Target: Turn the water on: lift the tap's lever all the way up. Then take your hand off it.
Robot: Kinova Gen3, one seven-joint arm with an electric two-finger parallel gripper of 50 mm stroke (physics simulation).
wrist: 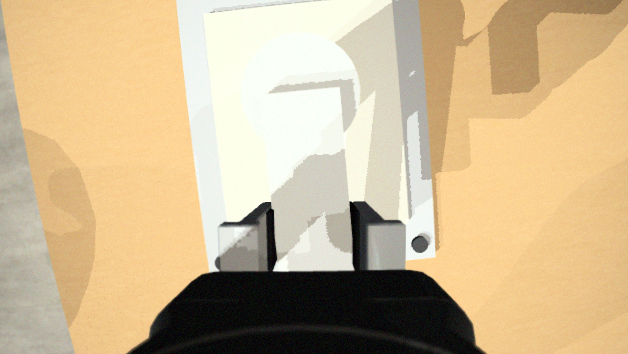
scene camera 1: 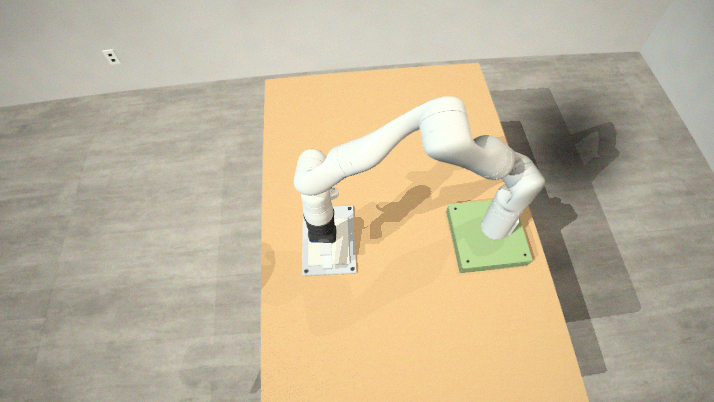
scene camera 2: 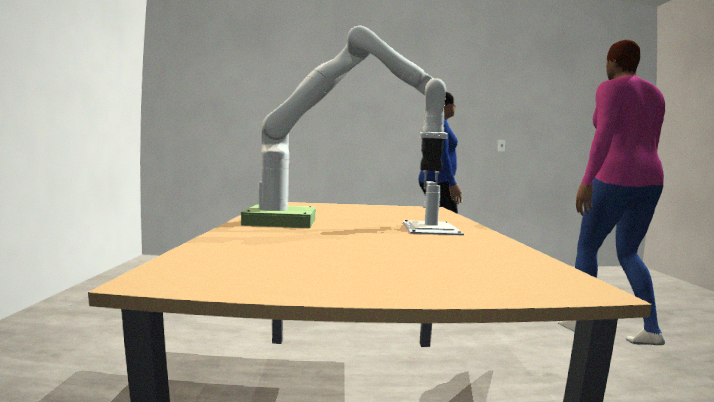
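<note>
The tap stands on a white base plate (scene camera 1: 330, 272) (scene camera 2: 450, 231) (wrist: 192, 100). Its grey column (scene camera 2: 432, 207) is upright, and its round top (wrist: 300, 55) shows in the wrist view. The lever (scene camera 1: 325, 248) (scene camera 2: 433, 184) (wrist: 310, 120) is a flat white bar that runs from the round top towards my gripper. It looks low and about level in scene camera 2; its exact tilt is hard to tell. My gripper (scene camera 2: 431, 179) (wrist: 314, 226) points down over the tap and is shut on the lever, one finger at each long side. In scene camera 1 its black body hides the fingers.
The arm's base stands on a green block (scene camera 1: 467, 242) (scene camera 2: 277, 219) at the other side of the wooden table (scene camera 1: 425, 320) (scene camera 2: 350, 270). A person in pink (scene camera 2: 630, 130) stands beyond the table's right side. A person in blue (scene camera 2: 452, 150) is partly hidden behind the arm.
</note>
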